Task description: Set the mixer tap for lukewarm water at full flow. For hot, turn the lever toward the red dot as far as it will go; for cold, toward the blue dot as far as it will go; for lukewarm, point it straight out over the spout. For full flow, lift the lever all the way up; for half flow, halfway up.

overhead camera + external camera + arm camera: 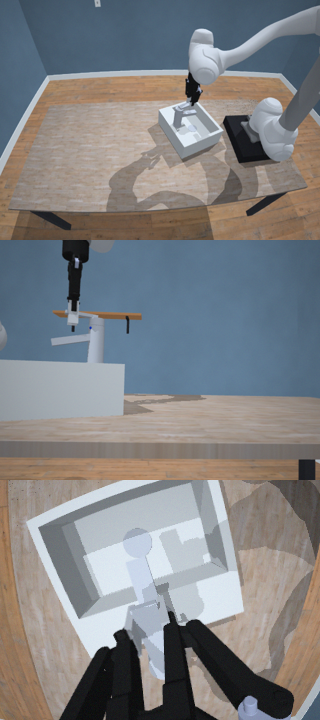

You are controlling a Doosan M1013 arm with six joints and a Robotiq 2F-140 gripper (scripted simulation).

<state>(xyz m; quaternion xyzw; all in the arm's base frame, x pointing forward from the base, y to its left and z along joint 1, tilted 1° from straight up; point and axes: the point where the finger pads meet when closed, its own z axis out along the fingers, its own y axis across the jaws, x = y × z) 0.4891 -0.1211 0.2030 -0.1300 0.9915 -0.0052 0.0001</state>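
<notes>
Right now my hand is 20 mm short of the lever and 10 mm to the right of it. Round my hand: white basin: 240 mm below, 50 mm behind, 10 mm to the right; grey mixer tap: 50 mm below, 50 mm ahead, 10 mm to the left.
</notes>
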